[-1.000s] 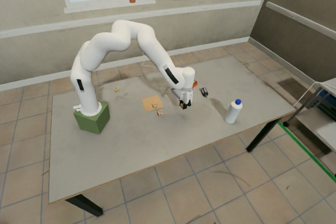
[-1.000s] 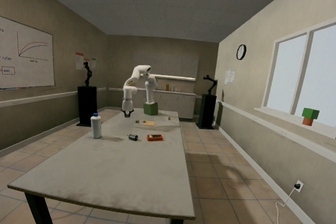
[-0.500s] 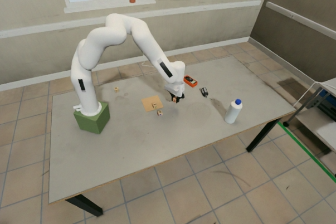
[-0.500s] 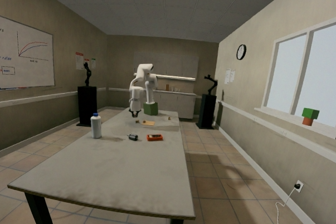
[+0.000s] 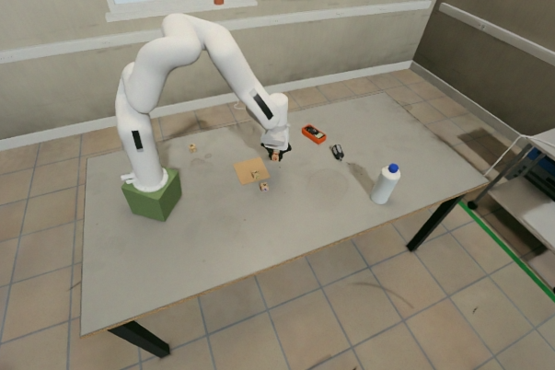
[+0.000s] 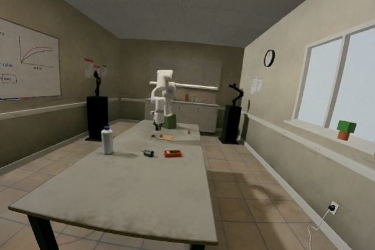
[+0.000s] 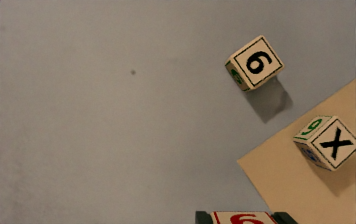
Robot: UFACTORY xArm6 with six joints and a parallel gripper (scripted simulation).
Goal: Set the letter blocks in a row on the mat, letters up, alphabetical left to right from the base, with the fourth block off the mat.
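My gripper is now 12 cm above the tan mat, 9 cm past it and 7 cm to the right of it. The rest, counted from my hand: white bottle: 35 cm ahead, 32 cm to the right, 3 cm below; orange meter: 31 cm ahead, 16 cm to the left, 11 cm below; small black object: 34 cm ahead, 10 cm below, 3 cm to the right.
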